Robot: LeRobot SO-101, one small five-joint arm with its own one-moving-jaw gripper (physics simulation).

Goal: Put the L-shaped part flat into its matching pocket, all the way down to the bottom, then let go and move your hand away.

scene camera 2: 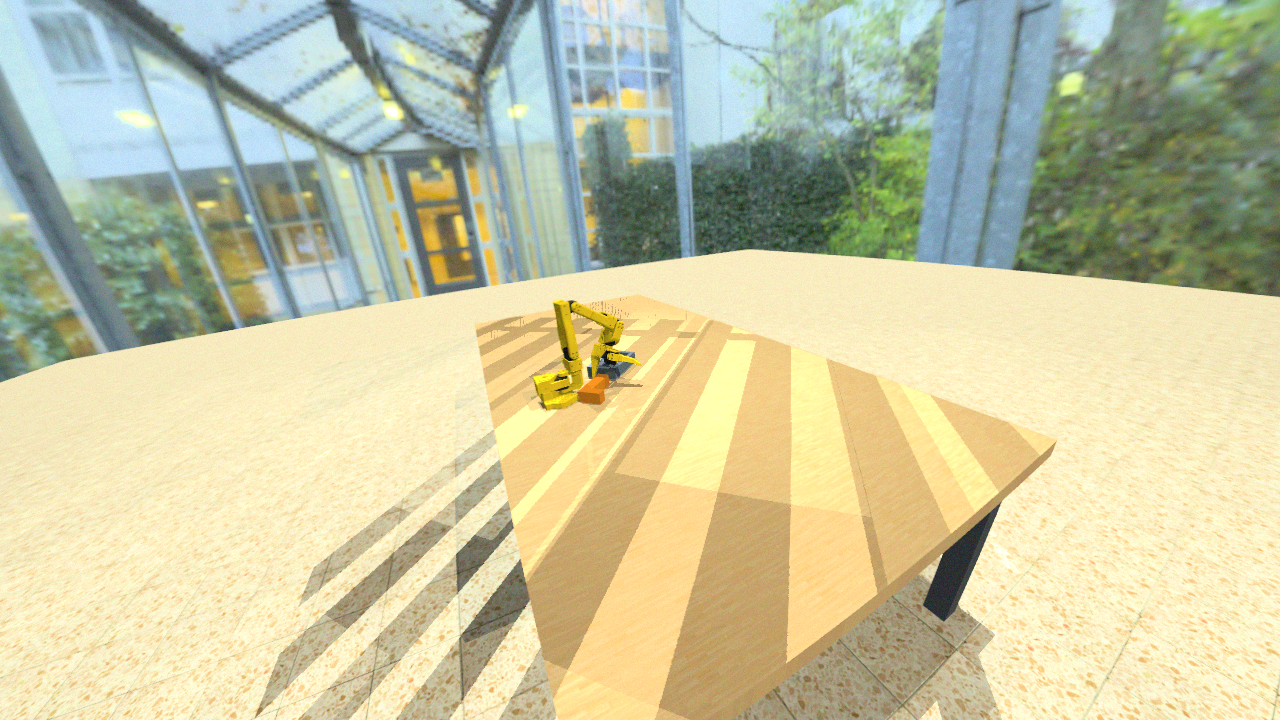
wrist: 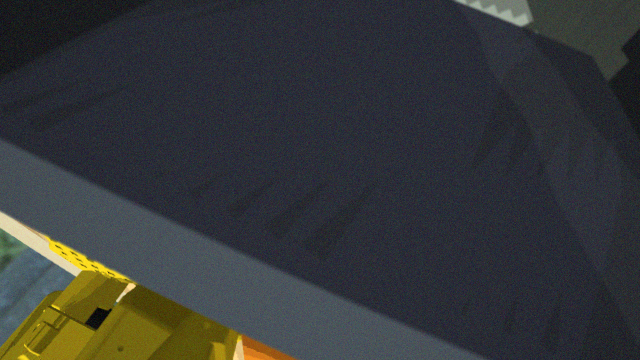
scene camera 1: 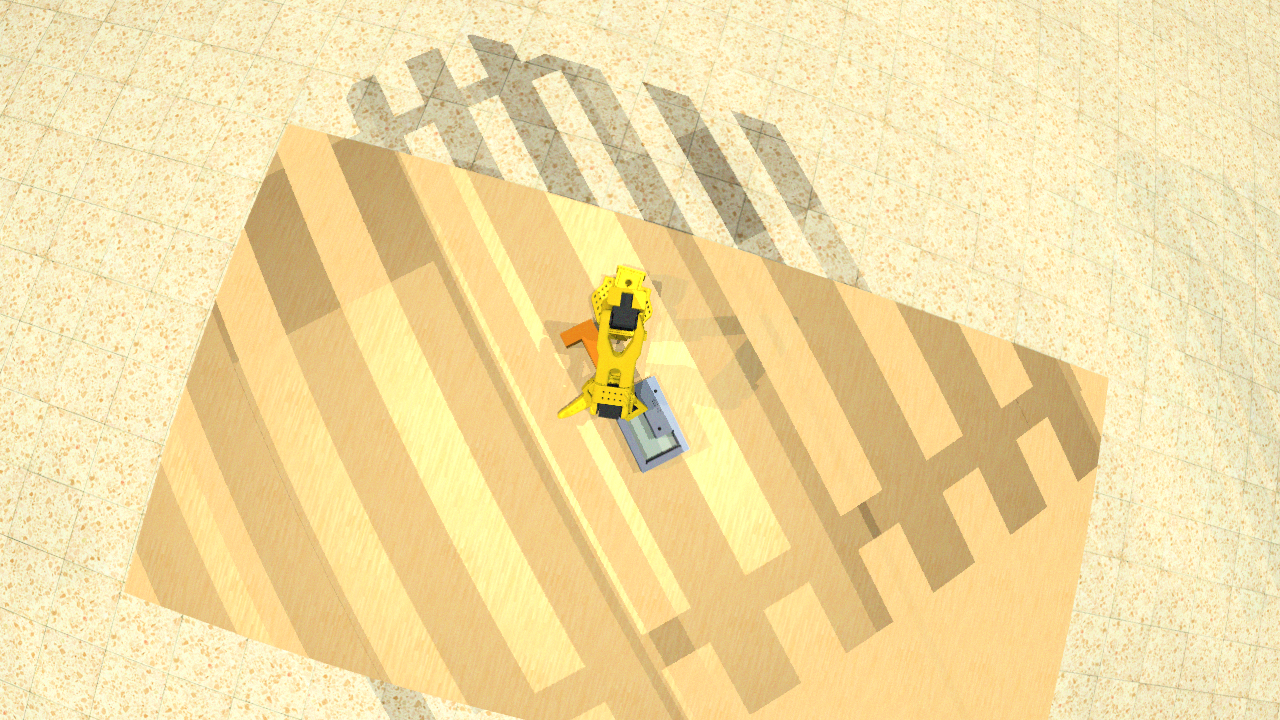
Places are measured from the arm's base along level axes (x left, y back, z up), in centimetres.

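Pixels of known places: hand at its tool point: [scene camera 2: 594, 379]; arm's base at its link origin: [scene camera 2: 566, 397].
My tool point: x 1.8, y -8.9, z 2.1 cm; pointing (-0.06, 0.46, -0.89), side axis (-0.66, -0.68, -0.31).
Note:
Ahead of a thing's pixels: the offset from my tool point to its top centre. "spot": to the spot under its first point. Level surfaces: height alone.
The orange L-shaped part {dx -4.8, dy +0.4, dz +0.9 cm} [scene camera 1: 580, 334] [scene camera 2: 592, 390] lies on the table beside the arm's base, partly hidden under the arm in the first scene view. A sliver of the orange part {spot: dx -0.5, dy -0.5, dz +0.8 cm} [wrist: 265, 353] shows at the wrist view's bottom edge. The blue-grey pocket tray {dx +8.0, dy -8.2, dz +1.5 cm} [scene camera 1: 678, 431] [scene camera 2: 614, 368] lies on the table, away from the part, with its pale pocket showing. My gripper [scene camera 1: 601, 412] [scene camera 2: 617, 368] is wide open and empty at the tray's near end, with one jaw over or beside its corner. Whether it touches the tray is unclear.
A dark surface [wrist: 300, 150] with a blue-grey edge fills most of the wrist view, very close; it looks like the tray. Yellow arm structure [wrist: 135, 325] shows below it. The wooden table {dz -2.2 cm} [scene camera 1: 447, 537] [scene camera 2: 751, 429] carries striped shadows.

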